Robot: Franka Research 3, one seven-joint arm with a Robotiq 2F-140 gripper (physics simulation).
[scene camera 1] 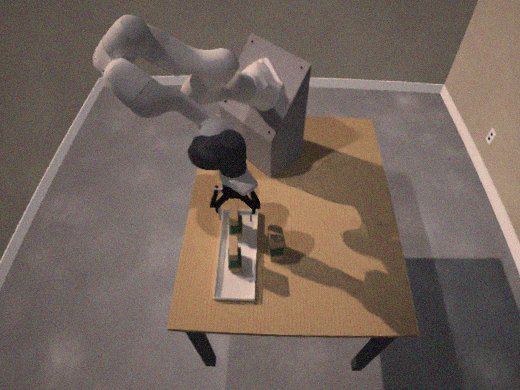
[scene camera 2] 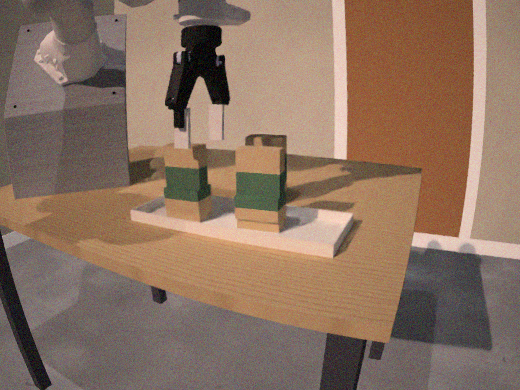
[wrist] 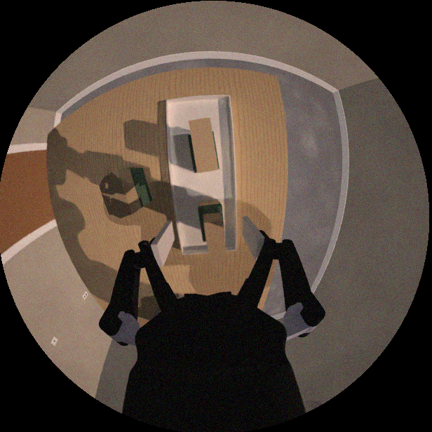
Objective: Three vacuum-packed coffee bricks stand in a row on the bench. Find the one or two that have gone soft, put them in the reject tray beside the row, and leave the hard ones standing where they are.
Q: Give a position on a coffee brick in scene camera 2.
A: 260, 203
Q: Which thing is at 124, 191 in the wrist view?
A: A coffee brick.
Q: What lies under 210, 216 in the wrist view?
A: A coffee brick.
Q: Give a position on a coffee brick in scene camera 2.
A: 187, 194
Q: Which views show the white reject tray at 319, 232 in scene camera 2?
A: Scene camera 1, scene camera 2 and the wrist view: all of them.
